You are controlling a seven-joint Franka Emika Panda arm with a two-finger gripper.
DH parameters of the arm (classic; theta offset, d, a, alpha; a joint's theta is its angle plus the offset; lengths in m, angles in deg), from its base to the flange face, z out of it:
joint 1: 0 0.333 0 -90
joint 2: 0 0 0 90
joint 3: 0 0.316 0.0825 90
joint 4: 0 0 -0.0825 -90
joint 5: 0 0.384 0 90
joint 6: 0 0 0.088 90
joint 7: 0 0.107 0 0
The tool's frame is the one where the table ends.
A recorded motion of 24 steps. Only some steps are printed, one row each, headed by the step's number.
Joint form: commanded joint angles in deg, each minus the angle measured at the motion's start. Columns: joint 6, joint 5, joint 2, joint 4, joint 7, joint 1, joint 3.
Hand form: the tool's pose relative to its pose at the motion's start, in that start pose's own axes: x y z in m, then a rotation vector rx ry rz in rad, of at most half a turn. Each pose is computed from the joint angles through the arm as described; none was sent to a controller.
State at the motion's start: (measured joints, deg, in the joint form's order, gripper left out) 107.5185 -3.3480 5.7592 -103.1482 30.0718 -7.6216 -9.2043
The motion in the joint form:
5: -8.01 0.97 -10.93 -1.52 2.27 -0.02 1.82
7: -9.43 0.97 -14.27 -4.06 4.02 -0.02 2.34
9: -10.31 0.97 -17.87 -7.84 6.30 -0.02 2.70
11: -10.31 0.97 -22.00 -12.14 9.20 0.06 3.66
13: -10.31 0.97 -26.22 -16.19 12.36 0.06 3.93
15: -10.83 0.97 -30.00 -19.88 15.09 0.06 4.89
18: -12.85 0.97 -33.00 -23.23 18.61 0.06 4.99
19: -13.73 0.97 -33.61 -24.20 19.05 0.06 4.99
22: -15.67 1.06 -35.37 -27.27 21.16 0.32 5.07
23: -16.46 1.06 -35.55 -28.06 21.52 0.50 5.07
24: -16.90 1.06 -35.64 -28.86 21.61 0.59 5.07
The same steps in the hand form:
5: -0.0526 0.0220 -0.0806 0.0482 -0.0010 0.0200
7: -0.0716 0.0299 -0.0873 0.0474 -0.0139 0.0409
9: -0.0918 0.0395 -0.0854 0.0417 -0.0333 0.0725
11: -0.1164 0.0448 -0.0842 0.0418 -0.0376 0.1033
13: -0.1372 0.0561 -0.0835 0.0466 -0.0393 0.1518
15: -0.1600 0.0616 -0.0807 0.0401 -0.0443 0.1818
18: -0.1781 0.0722 -0.0711 0.0132 -0.0781 0.2383
19: -0.1830 0.0750 -0.0660 -0.0011 -0.0947 0.2446
22: -0.1981 0.0805 -0.0502 -0.0399 -0.1376 0.2716
23: -0.2021 0.0812 -0.0440 -0.0572 -0.1550 0.2732
24: -0.2050 0.0817 -0.0377 -0.0712 -0.1694 0.2719

